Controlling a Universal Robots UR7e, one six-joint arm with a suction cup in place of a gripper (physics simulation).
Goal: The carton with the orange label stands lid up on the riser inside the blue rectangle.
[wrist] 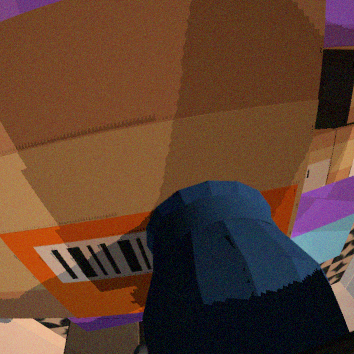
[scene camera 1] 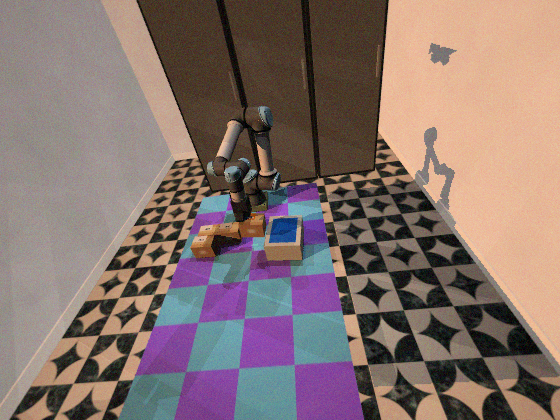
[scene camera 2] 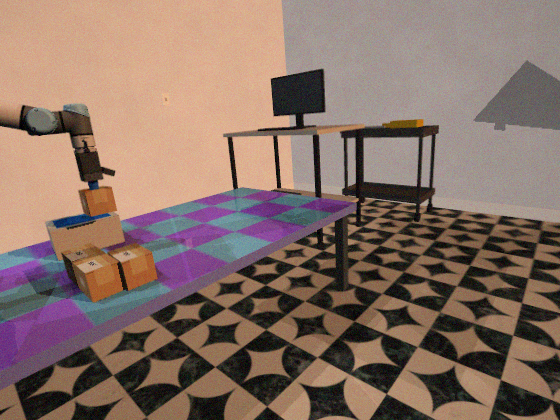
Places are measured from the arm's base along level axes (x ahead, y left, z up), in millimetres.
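Pixels of known places: hand, its tool point: [wrist: 198,206] [scene camera 1: 245,219] [scene camera 2: 95,192]; arm's base, origin of its link: [scene camera 1: 255,199].
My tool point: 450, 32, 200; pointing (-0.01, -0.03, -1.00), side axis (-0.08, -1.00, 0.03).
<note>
Ahead of a thing's pixels: the offset from my tool point to its middle, as dx, dy, dz. Level surfaces: height alone.
The carton with the orange label @(+10, +36, -36) [scene camera 1: 254,226] [scene camera 2: 98,202] [wrist: 95,170] hangs in the air from my suction gripper [scene camera 1: 243,219] [scene camera 2: 93,186] [wrist: 210,205], lid up and slightly tilted in scene camera 2. The blue cup sits on its top, over part of the orange label and barcode in the wrist view. The cream riser @(-26, +193, -187) [scene camera 1: 284,252] [scene camera 2: 97,239] stands on the table, with the blue rectangle @(-26, +193, -127) [scene camera 1: 284,230] [scene camera 2: 77,221] on its top. In scene camera 1 the held carton is left of the riser.
Three other cartons @(-22, -306, -200) [scene camera 1: 202,247] @(-119, -290, -200) [scene camera 2: 100,281] stand left of the riser in scene camera 1, on the purple and teal checkered table @(dz -247) [scene camera 1: 270,340] [scene camera 2: 220,225]. A tall brown cabinet [scene camera 1: 275,75] stands behind the arm. A desk with a monitor [scene camera 2: 298,94] and a dark cart [scene camera 2: 400,132] stand beyond the table.
</note>
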